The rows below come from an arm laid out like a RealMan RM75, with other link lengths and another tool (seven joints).
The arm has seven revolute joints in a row. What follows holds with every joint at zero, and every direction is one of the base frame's.
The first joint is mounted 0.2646 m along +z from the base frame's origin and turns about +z.
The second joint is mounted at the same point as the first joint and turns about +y.
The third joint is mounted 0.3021 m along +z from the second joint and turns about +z.
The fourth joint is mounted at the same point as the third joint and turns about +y.
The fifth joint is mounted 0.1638 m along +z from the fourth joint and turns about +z.
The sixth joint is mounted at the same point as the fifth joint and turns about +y.
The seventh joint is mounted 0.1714 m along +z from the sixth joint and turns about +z.
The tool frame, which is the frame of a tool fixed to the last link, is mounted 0.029 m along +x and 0.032 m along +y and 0.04 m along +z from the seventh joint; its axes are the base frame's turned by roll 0.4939, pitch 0 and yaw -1.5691 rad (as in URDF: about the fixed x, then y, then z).
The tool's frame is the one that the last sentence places.
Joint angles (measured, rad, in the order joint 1, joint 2, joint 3, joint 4, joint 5, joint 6, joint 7), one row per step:
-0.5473 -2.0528 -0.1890 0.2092 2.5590 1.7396 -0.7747
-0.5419 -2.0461 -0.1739 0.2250 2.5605 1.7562 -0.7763
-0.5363 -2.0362 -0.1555 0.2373 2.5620 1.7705 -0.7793
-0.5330 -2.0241 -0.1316 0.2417 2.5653 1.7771 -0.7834
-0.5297 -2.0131 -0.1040 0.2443 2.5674 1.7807 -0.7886
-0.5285 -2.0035 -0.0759 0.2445 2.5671 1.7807 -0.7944
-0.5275 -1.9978 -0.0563 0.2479 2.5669 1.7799 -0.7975
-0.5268 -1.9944 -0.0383 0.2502 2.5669 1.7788 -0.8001
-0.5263 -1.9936 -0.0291 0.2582 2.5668 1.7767 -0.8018
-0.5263 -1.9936 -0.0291 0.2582 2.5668 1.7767 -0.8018
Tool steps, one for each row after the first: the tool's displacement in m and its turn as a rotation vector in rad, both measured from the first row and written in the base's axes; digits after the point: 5 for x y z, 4 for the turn. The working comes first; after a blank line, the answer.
Tool pose at each row, in the base's axes (x y z in m, rotation vector in rad; the steps are taken from these numbers as rounded here):
-0.19935 0.27883 -0.04128 1.7271 2.5113 0.6339
-0.20333 0.27554 -0.03872 1.7466 2.5105 0.6139
-0.20789 0.27228 -0.03581 1.7658 2.5112 0.5879
-0.21227 0.26923 -0.03407 1.7853 2.5123 0.5490
-0.21653 0.26592 -0.03321 1.8020 2.5142 0.5050
-0.21993 0.26340 -0.03293 1.8162 2.5155 0.4626
-0.22277 0.26178 -0.03297 -1.8274 -2.5177 -0.4328
-0.22482 0.26000 -0.03365 -1.8337 -2.5144 -0.4047
-0.22693 0.25973 -0.03410 -1.8321 -2.5077 -0.3879
-0.22693 0.25973 -0.03410 -1.8321 -2.5077 -0.3879

-0.00398 -0.00329 0.00256 -0.0066 0.0146 -0.0093
-0.00854 -0.00655 0.00547 -0.0165 0.0314 -0.0179
-0.01292 -0.00960 0.00721 -0.0338 0.0516 -0.0269
-0.01718 -0.01291 0.00807 -0.0544 0.0723 -0.0344
-0.02058 -0.01543 0.00835 -0.0748 0.0913 -0.0411
-0.02342 -0.01705 0.00831 -0.0873 0.1075 -0.0452
-0.02547 -0.01883 0.00763 -0.0998 0.1206 -0.0494
-0.02758 -0.01910 0.00718 -0.1032 0.1334 -0.0495
-0.02758 -0.01910 0.00718 -0.1032 0.1334 -0.0495

